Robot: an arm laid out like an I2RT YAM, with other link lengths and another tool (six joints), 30 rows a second.
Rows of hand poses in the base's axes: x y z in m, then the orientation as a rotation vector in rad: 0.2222, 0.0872, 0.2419, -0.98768, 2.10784, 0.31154; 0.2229, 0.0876, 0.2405, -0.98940, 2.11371, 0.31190; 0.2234, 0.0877, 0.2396, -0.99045, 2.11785, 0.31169; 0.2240, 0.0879, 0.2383, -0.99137, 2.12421, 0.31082; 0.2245, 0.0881, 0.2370, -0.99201, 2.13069, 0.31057; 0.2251, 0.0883, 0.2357, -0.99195, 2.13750, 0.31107; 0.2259, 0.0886, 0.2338, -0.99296, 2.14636, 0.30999; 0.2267, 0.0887, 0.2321, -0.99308, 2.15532, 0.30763; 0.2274, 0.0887, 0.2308, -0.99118, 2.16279, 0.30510; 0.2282, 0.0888, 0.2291, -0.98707, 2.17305, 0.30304
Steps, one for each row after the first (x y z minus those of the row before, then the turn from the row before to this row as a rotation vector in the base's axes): 0.0007, 0.0004, -0.0014, -0.00262, 0.00550, 0.00000; 0.0005, 0.0001, -0.0009, -0.00206, 0.00367, -0.00026; 0.0006, 0.0002, -0.0013, -0.00321, 0.00531, -0.00104; 0.0005, 0.0002, -0.0013, -0.00276, 0.00561, -0.00106; 0.0006, 0.0002, -0.0013, -0.00212, 0.00607, -0.00138; 0.0008, 0.0003, -0.0019, -0.00428, 0.00742, -0.00156; 0.0008, 0.0001, -0.0017, -0.00473, 0.00686, -0.00257; 0.0007, 0.0000, -0.0013, -0.00347, 0.00516, -0.00368; 0.0008, 0.0001, -0.0017, -0.00330, 0.00738, -0.00566
